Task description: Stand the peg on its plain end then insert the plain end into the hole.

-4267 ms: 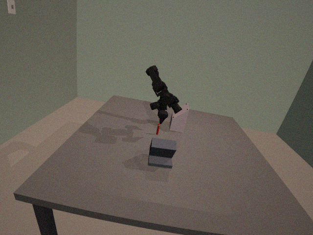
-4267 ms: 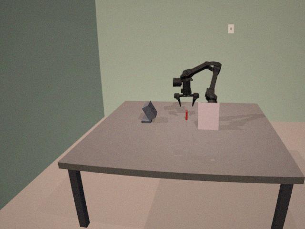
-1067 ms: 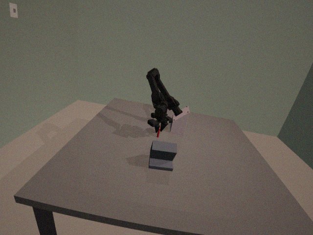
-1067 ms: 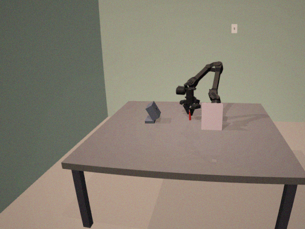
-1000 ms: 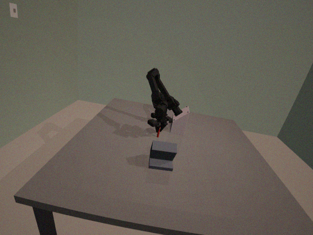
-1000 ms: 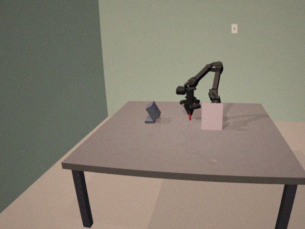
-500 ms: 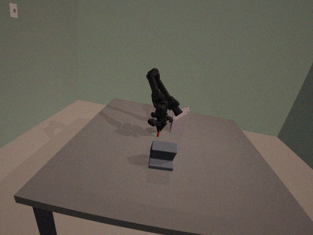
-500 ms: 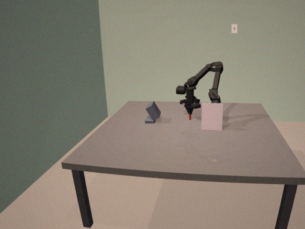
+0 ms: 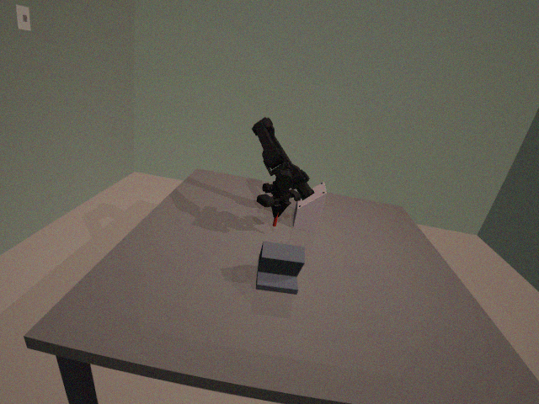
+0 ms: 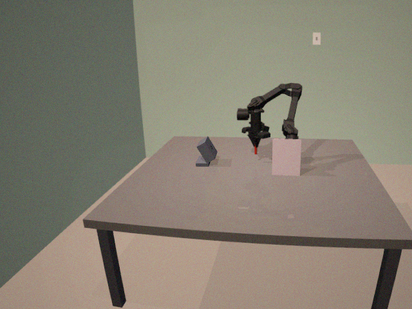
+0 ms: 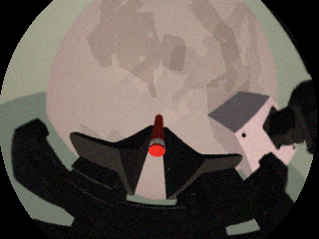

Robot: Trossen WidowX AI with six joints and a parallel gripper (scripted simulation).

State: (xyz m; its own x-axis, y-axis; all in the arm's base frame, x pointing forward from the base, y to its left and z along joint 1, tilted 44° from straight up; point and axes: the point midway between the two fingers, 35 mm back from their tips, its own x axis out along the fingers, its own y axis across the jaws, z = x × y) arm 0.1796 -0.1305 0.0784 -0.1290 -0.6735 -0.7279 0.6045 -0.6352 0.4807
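Now: gripper tip 280 mm short of the blue-grey sloped panel and 10 mm above it. The rest, counted from my gripper tip: red peg 20 mm above.
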